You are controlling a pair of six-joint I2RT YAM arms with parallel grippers.
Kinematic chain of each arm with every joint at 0, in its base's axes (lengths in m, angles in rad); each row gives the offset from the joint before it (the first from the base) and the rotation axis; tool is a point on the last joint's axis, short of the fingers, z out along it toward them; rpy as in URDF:
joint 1: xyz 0 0 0.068 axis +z
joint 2: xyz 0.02 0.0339 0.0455 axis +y
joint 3: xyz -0.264 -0.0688 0 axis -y
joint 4: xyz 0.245 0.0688 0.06 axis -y
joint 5: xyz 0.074 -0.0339 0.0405 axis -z
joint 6: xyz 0.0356 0 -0.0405 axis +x
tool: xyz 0 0 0 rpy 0 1.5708 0
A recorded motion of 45 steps. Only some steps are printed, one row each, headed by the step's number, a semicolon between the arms.
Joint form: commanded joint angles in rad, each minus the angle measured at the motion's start. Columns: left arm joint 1, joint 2, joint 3, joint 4, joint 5, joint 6; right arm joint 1, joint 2, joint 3, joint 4, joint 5, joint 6.
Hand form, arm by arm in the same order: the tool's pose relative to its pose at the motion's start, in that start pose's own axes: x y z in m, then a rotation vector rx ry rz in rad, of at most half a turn. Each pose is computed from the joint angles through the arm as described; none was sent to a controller.
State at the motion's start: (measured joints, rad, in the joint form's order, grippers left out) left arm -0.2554 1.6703 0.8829 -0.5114 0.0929 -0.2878; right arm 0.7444 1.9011 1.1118 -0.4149 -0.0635 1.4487
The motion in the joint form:
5: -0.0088 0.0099 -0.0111 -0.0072 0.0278 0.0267; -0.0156 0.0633 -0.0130 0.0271 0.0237 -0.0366
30: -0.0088 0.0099 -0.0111 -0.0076 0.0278 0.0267; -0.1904 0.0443 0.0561 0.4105 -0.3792 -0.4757
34: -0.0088 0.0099 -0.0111 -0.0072 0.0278 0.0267; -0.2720 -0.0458 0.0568 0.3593 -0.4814 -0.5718
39: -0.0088 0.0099 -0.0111 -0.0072 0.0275 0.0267; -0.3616 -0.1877 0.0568 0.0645 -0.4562 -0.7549
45: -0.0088 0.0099 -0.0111 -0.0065 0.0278 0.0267; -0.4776 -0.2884 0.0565 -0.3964 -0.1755 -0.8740
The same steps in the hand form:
5: 0.0053 -0.0017 0.0047 0.0211 0.0360 0.0322; -0.0067 -0.0095 0.0217 0.0519 -0.0219 -0.0194
30: 0.0053 -0.0016 0.0047 0.0210 0.0364 0.0321; -0.0696 0.0423 -0.0125 -0.5184 0.0933 -0.4145
34: 0.0053 -0.0017 0.0047 0.0211 0.0360 0.0322; -0.0938 0.0366 -0.0496 -0.5971 0.0899 -0.4753
39: 0.0053 -0.0017 0.0047 0.0208 0.0359 0.0322; -0.1101 0.0055 -0.0941 -0.4700 0.0520 -0.5270
45: 0.0052 -0.0017 0.0047 0.0213 0.0353 0.0322; -0.1245 -0.0561 -0.1243 -0.0219 0.0014 -0.4218

